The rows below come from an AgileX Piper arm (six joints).
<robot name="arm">
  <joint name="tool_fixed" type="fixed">
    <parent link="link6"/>
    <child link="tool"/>
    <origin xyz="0 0 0" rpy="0 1.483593 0"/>
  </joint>
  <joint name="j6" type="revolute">
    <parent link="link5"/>
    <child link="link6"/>
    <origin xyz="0.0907 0 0.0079"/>
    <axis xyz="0.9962 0 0.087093"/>
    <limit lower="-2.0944" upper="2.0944"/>
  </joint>
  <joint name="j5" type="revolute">
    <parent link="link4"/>
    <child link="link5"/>
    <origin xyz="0 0 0"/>
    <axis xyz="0 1 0"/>
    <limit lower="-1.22" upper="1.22"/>
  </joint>
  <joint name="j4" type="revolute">
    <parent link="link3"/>
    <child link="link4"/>
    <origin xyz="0.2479 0 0.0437"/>
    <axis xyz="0.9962 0 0.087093"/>
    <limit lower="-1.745" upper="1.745"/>
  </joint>
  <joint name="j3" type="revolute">
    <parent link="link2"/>
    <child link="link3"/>
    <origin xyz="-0.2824 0 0.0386"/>
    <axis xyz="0 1 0"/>
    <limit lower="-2.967" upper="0"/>
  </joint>
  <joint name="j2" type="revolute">
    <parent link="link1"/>
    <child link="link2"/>
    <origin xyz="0 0 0"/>
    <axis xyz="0 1 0"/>
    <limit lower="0" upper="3.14"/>
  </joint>
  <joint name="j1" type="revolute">
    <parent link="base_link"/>
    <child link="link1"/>
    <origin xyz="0 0 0.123"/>
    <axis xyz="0 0 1"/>
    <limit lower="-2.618" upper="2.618"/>
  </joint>
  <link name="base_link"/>
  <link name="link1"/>
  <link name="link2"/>
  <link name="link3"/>
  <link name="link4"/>
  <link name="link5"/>
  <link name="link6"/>
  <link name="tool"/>
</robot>
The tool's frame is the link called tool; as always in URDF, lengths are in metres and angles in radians.
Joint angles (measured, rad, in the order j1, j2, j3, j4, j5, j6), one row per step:
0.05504 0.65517 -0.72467 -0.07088 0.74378 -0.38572
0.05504 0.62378 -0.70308 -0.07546 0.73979 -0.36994
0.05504 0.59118 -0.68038 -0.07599 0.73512 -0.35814
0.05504 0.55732 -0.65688 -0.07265 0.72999 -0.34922
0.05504 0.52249 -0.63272 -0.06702 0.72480 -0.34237
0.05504 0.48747 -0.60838 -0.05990 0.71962 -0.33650
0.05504 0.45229 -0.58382 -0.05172 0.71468 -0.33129
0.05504 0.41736 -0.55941 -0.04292 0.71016 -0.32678
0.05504 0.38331 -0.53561 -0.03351 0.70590 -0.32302
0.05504 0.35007 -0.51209 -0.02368 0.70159 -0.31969
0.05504 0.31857 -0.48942 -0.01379 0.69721 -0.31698
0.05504 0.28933 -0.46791 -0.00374 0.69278 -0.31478
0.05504 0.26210 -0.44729 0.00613 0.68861 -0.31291
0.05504 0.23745 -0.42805 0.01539 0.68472 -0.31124
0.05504 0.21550 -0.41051 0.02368 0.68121 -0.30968
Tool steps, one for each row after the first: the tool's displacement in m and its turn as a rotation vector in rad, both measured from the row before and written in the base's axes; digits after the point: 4 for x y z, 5 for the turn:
-0.0062 -0.0006 -0.0029 0.00941 -0.01406 -0.00907
-0.0062 -0.0004 -0.0033 0.01019 -0.01462 -0.00605
-0.0062 -0.0001 -0.0036 0.01167 -0.01530 -0.00368
-0.0062 0.0000 -0.0039 0.01222 -0.01552 -0.00205
-0.0060 0.0001 -0.0042 0.01287 -0.01541 -0.00115
-0.0058 0.0002 -0.0045 0.01335 -0.01503 -0.00051
-0.0056 0.0002 -0.0047 0.01333 -0.01446 0.00005
-0.0052 0.0003 -0.0047 0.01324 -0.01389 0.00063
-0.0048 0.0003 -0.0049 0.01325 -0.01338 0.00102
-0.0043 0.0003 -0.0048 0.01271 -0.01256 0.00139
-0.0038 0.0004 -0.0047 0.01235 -0.01151 0.00172
-0.0033 0.0004 -0.0047 0.01180 -0.01014 0.00185
-0.0028 0.0004 -0.0045 0.01095 -0.00870 0.00181
-0.0024 0.0003 -0.0041 0.00984 -0.00737 0.00161

